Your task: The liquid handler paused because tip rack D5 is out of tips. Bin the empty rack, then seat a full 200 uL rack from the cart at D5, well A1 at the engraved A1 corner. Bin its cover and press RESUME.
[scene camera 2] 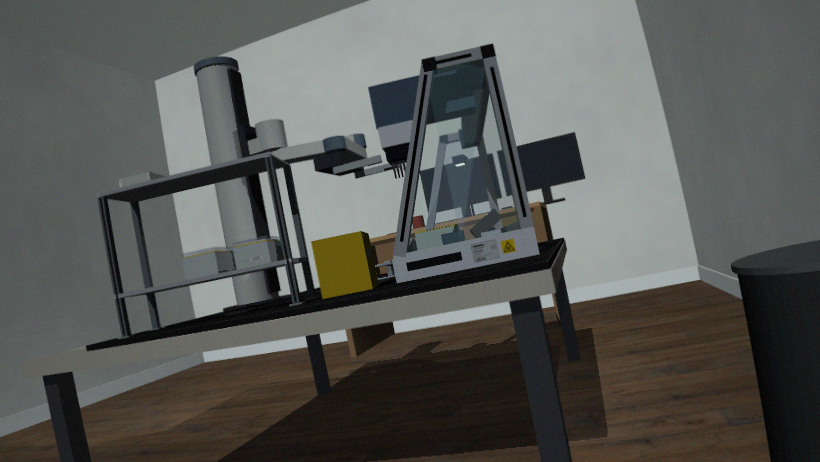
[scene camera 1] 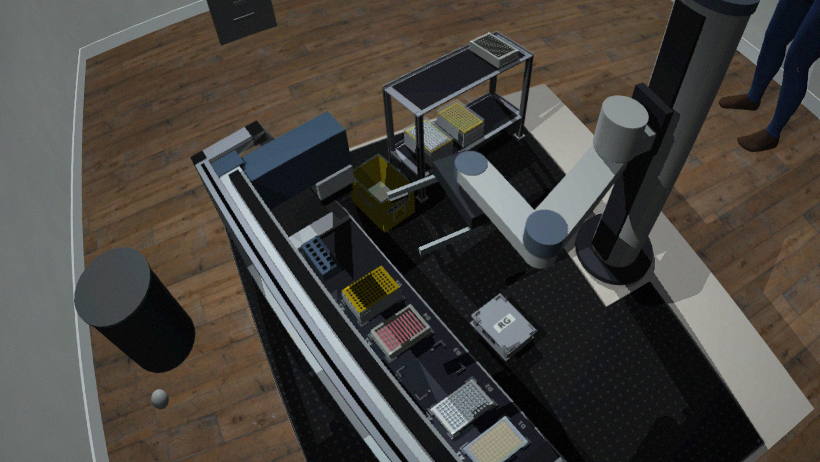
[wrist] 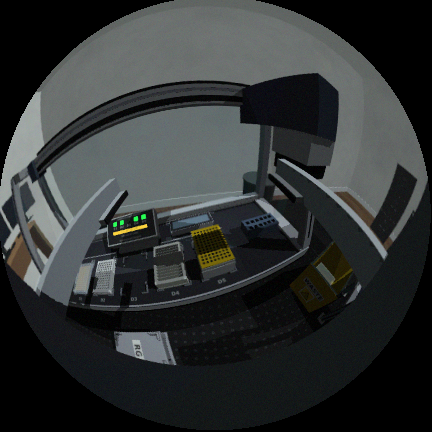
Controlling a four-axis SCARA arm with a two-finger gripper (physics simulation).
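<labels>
Red-topped rack (scene camera 1: 405, 326), (wrist: 169, 268): same spot, visible in scene camera 1 and the wrist view.
</labels>
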